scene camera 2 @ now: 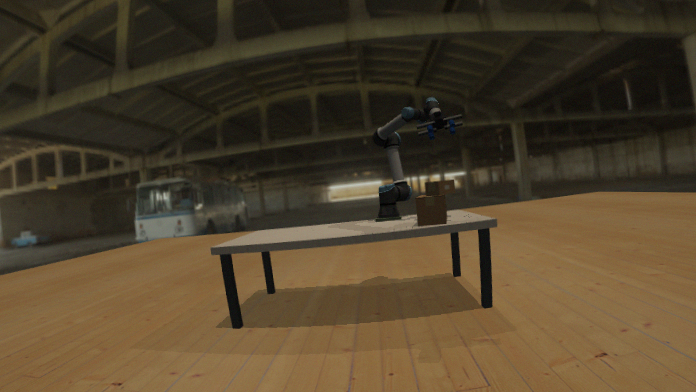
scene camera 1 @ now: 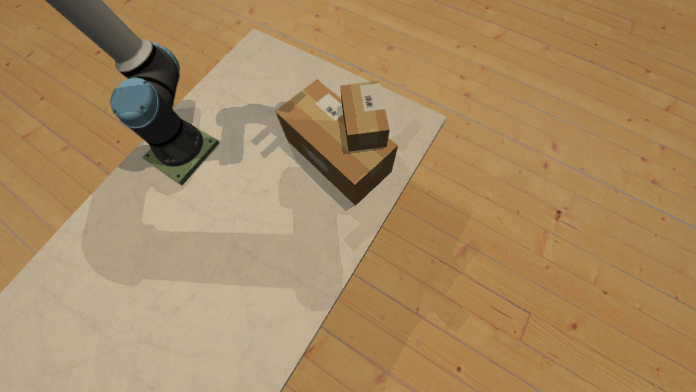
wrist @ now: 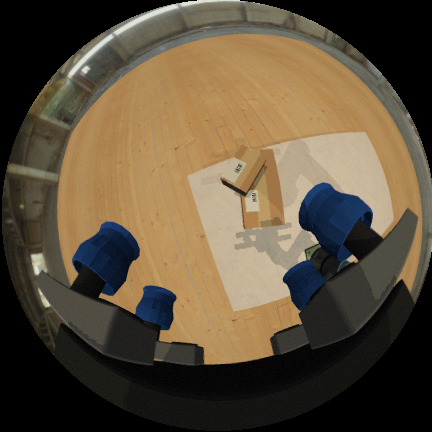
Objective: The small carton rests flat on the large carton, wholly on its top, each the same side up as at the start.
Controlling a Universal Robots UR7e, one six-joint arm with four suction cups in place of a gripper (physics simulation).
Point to a large carton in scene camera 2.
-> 431,210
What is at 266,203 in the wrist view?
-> A large carton.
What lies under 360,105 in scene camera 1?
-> A small carton.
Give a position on my suction head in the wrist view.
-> At 328,214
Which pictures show the large carton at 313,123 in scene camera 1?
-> Scene camera 2, scene camera 1 and the wrist view: all of them.
